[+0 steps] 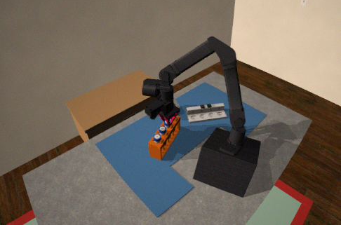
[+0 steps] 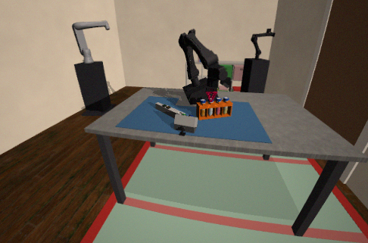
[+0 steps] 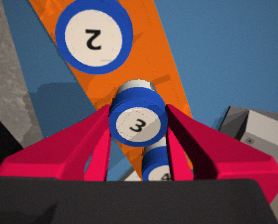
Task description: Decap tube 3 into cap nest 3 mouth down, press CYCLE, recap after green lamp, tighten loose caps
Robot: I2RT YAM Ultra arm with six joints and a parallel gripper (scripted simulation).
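Now: the blue cap right at my hand. From my hand the other things lie so: grey key desk: 11 cm ahead, 15 cm to the right, 7 cm below; green ready key: 9 cm ahead, 17 cm to the right, 5 cm below; blue cycle key: 10 cm ahead, 13 cm to the right, 5 cm below.
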